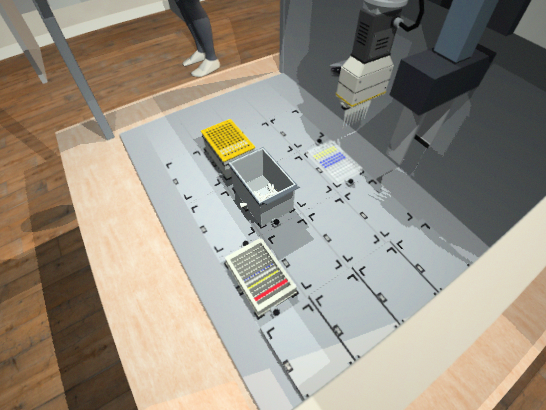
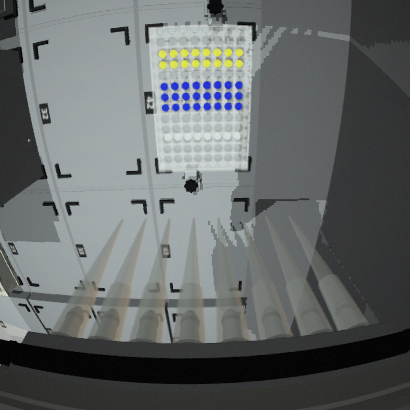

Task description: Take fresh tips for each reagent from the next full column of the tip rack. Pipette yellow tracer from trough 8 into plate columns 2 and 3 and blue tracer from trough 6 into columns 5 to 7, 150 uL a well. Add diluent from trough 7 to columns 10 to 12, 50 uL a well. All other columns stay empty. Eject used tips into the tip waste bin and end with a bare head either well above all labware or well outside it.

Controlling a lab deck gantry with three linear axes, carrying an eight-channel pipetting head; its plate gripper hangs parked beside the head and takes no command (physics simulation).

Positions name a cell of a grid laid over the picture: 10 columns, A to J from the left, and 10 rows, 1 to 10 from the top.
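Note:
I see a dark grey wall (image 1: I5), and in image 2 I see the dark grey wall (image 2: I6) too.

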